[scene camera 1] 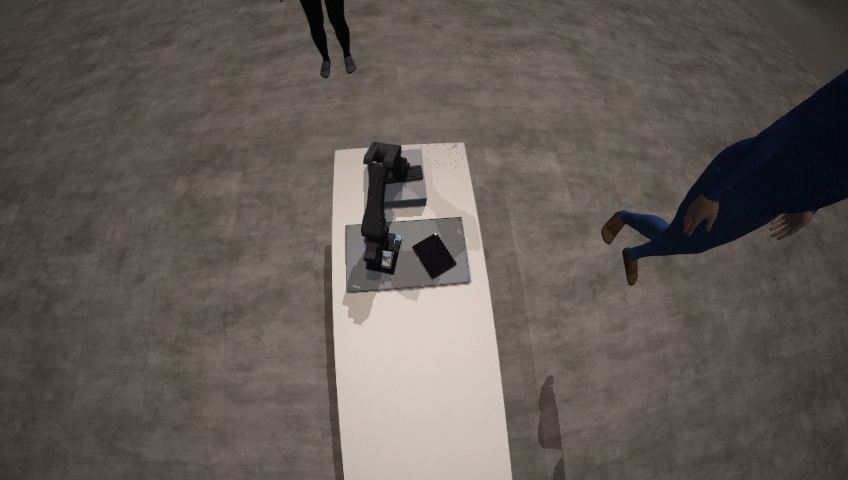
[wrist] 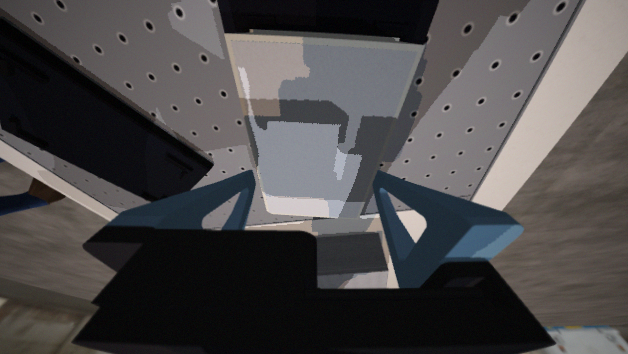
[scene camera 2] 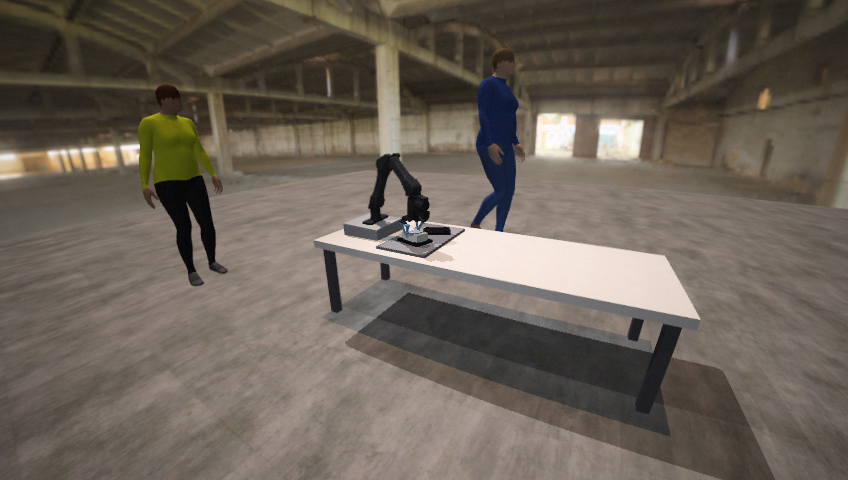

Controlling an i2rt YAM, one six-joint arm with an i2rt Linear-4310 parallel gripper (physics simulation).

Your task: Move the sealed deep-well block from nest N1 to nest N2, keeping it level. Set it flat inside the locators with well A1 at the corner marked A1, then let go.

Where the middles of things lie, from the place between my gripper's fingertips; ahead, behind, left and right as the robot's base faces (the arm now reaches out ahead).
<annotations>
I see my gripper 2 cm short of the pale grey block (wrist: pixel 319 108), 1 cm to the left of it and 1 cm above it. The rest, counted from my hand: grey perforated plate (scene camera 1: pixel 409 271) 3 cm ahead, 9 cm to the left, 5 cm below.
</annotations>
